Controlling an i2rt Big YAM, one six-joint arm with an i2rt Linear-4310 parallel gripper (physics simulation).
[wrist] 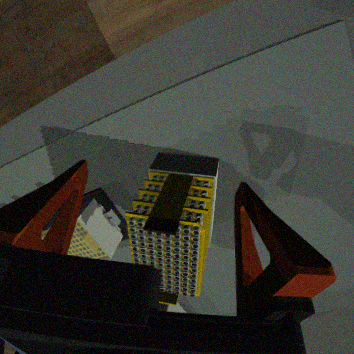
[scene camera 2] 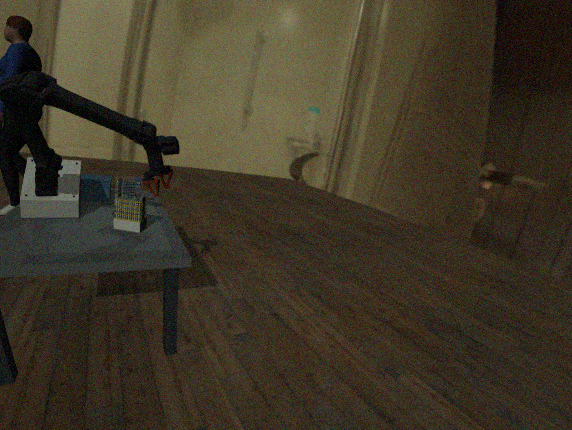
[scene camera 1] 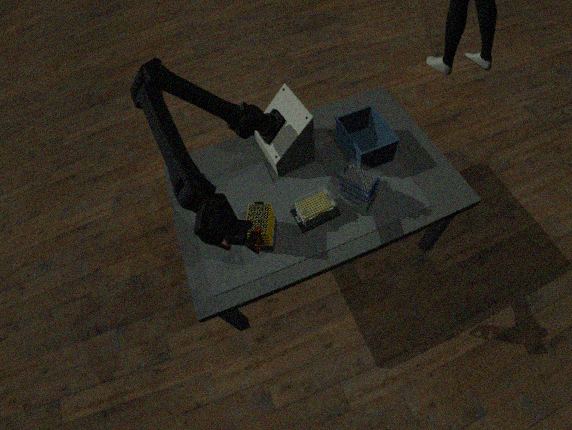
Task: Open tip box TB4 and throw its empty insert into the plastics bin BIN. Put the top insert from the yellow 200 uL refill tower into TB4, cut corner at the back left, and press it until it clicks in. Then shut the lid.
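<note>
The yellow refill tower [scene camera 1: 267,219] [scene camera 2: 129,210] [wrist: 167,260] stands upright near the table's front left, several yellow tip inserts stacked on a white base, with a dark strap along its side. My gripper [scene camera 1: 245,243] [scene camera 2: 161,190] [wrist: 163,177] is open and empty, above the tower's front side; in the wrist view its fingers stand either side of the tower without touching it. A tip box [scene camera 1: 316,206] [wrist: 100,234] with a yellow grid on top and a dark base sits right of the tower. Its label and lid position are unreadable. The blue bin [scene camera 1: 382,152] [scene camera 2: 96,187] stands at the back right.
A blue-edged rack or tower [scene camera 1: 358,185] [scene camera 2: 131,187] stands between the tip box and bin. A white sloped-top housing [scene camera 1: 297,107] [scene camera 2: 50,208] carries the arm's base at the back. The table's front edge [scene camera 1: 300,285] runs close to the tower. A person stands beyond the table.
</note>
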